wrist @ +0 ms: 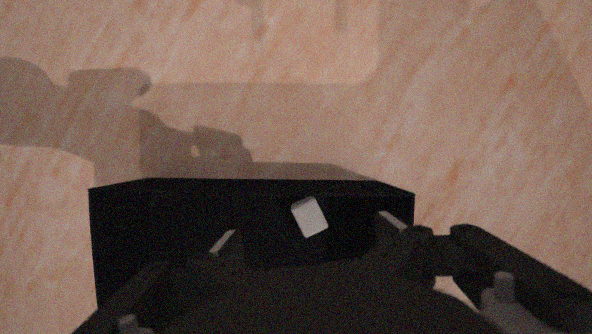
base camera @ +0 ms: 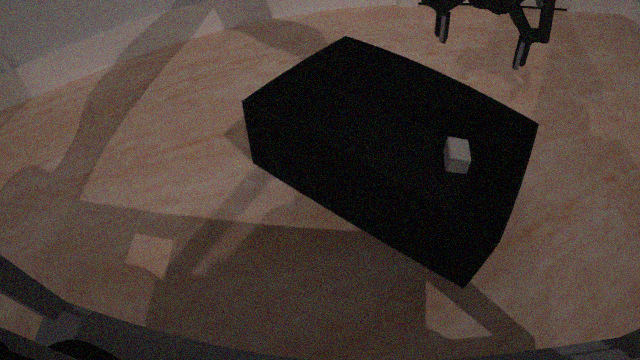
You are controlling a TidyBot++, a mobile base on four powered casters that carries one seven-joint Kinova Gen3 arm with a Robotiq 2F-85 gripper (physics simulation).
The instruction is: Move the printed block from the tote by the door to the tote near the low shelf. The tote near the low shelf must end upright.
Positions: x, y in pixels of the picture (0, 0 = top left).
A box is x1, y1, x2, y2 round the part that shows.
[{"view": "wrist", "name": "my gripper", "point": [308, 235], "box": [71, 211, 591, 333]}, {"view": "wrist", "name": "pale grey printed block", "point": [307, 213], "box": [291, 196, 328, 237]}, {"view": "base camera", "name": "my gripper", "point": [479, 53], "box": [421, 0, 555, 69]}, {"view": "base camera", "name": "pale grey printed block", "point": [457, 157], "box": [444, 136, 470, 173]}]
